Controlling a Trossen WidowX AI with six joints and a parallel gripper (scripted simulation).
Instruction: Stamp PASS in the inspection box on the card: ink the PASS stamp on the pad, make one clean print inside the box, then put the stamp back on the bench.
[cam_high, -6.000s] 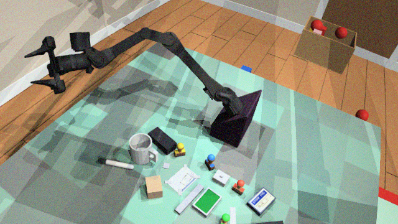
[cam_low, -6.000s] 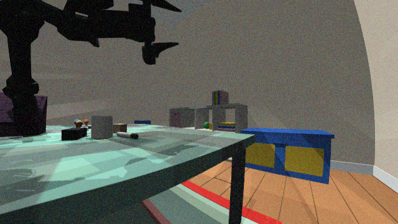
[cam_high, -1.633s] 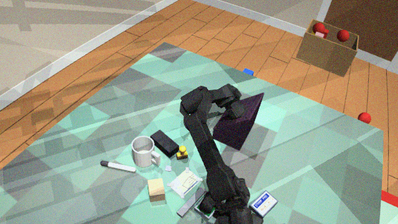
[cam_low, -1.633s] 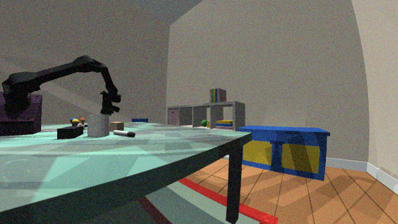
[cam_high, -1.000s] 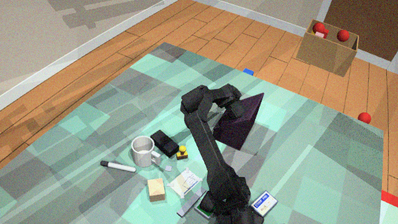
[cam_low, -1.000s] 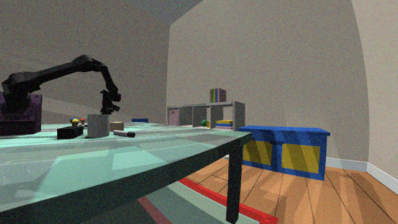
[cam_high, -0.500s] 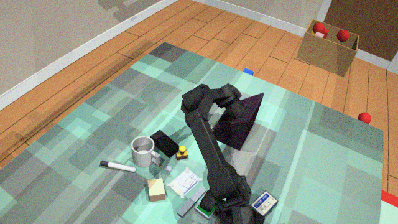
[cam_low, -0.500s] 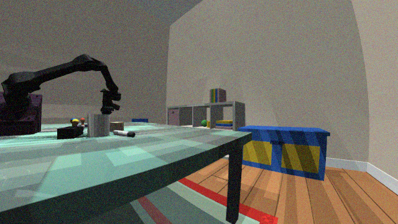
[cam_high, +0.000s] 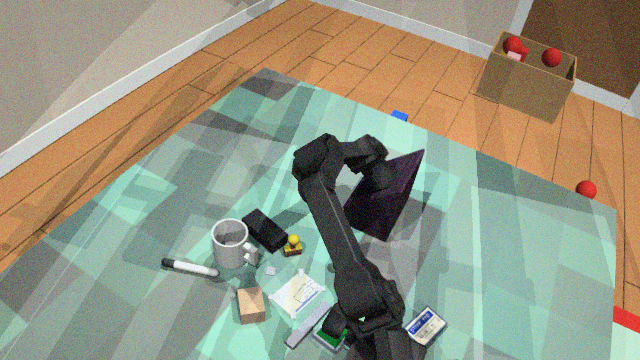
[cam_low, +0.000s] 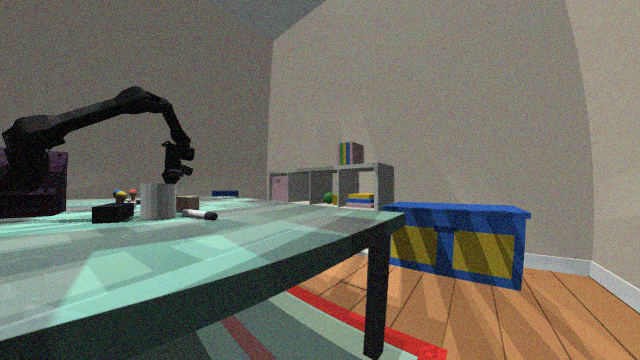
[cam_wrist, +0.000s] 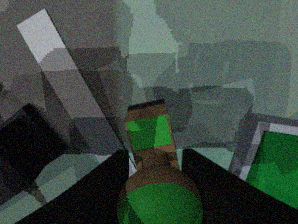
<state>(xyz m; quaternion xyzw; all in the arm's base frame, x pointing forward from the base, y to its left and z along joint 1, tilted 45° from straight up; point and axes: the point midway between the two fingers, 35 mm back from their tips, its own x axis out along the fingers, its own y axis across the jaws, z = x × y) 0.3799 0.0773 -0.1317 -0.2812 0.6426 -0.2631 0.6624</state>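
Right now the dark green ink pad is 80 mm to the right of my gripper tip, 40 mm below it and 40 mm behind it. From my gripper tip the other things lie so: red-knobbed stamp: 140 mm behind, 20 mm below, 10 mm to the right; then blue-and-white box: 140 mm behind, 80 mm to the left, 30 mm below; then grey bar: 140 mm to the right, 40 mm below, 20 mm behind.
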